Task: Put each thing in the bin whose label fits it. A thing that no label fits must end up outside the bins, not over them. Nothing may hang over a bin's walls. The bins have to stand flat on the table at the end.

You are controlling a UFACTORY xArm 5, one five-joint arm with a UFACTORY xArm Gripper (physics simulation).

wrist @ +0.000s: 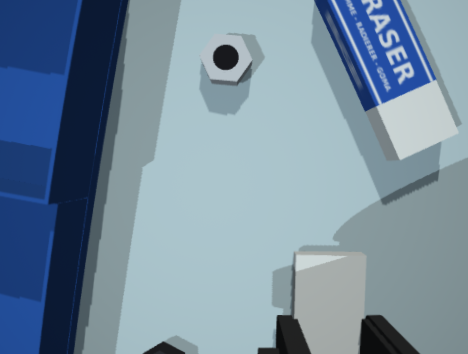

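Frame: origin at the arm's base, x left, y back, z up, level; metres.
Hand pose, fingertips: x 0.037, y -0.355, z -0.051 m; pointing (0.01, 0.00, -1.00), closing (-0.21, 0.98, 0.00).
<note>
Each offset is from my fingertips to the centre of the thing. "*": to the spot under its first point. Level surfaces: height alone.
A plain white block @(dx -0.012, dy -0.003, dz -0.001 m) [330,290] lies flat on the table at the lower right of the wrist view, partly in shadow. My gripper [330,332] is shut on the white block, one black finger against each long side; the block's near end is hidden below the frame. A silver hex nut @(dx -0.095, dy -0.059, dz +0.000 m) [211,60] lies flat at upper centre. A blue and white eraser @(dx -0.107, dy -0.004, dz +0.002 m) [417,117] lies slanted at the upper right, its far end cut off. The top of a dark hexagonal piece @(* dx +0.011, dy -0.058, dz +0.001 m) [164,348] shows at the bottom edge, left of the fingers. Blue bins @(* dx -0.064, dy -0.098, dz +0.033 m) [65,110] stand at the left; no label shows.
The bins' dark outer walls run down the left side, with a strip of shadow on the table @(dz -0.005 m) [200,200] beside them. The eraser lies beyond the block to the right. A large rounded shadow covers the table at the right.
</note>
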